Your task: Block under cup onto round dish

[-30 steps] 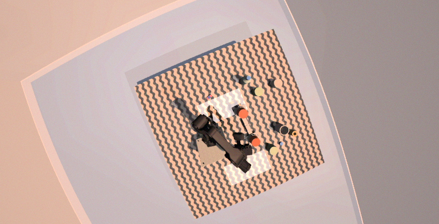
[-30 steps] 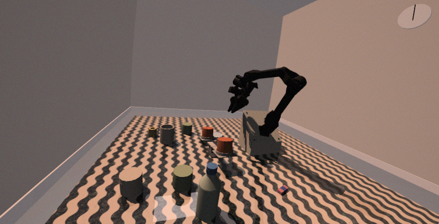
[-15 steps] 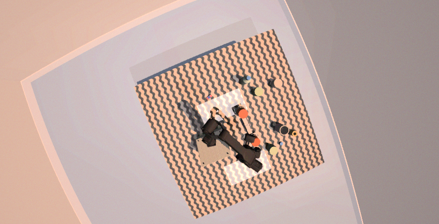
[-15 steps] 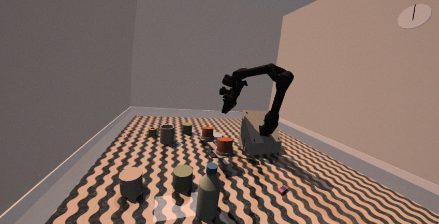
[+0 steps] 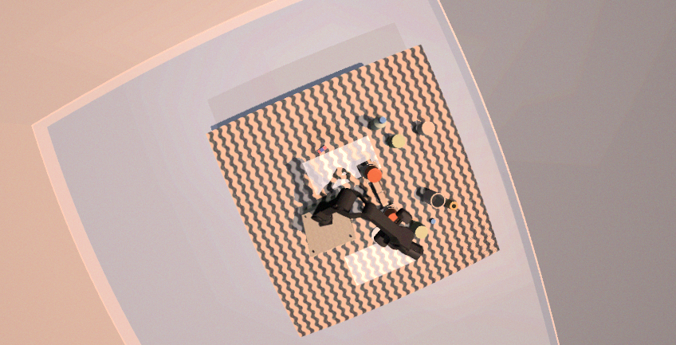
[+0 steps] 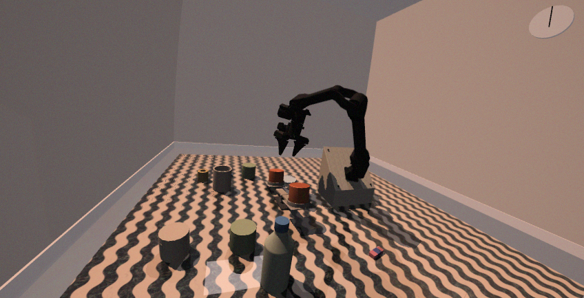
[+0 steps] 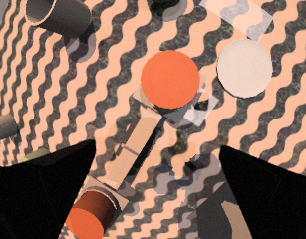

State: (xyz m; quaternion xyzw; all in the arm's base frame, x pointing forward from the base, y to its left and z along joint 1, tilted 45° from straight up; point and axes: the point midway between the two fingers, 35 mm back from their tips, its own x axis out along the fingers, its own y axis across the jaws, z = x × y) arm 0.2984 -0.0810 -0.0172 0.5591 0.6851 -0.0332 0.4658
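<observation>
Right now my gripper tip is 140 mm above the pale green block, 30 mm to the left of it and 30 mm short of it. Round my gripper tip: grey mug (280 mm ahead, 140 mm below, 10 mm to the right); yellow ring (380 mm ahead, 150 mm below, 80 mm to the right); round dish (170 mm below, 140 mm to the right, 40 mm behind).
</observation>
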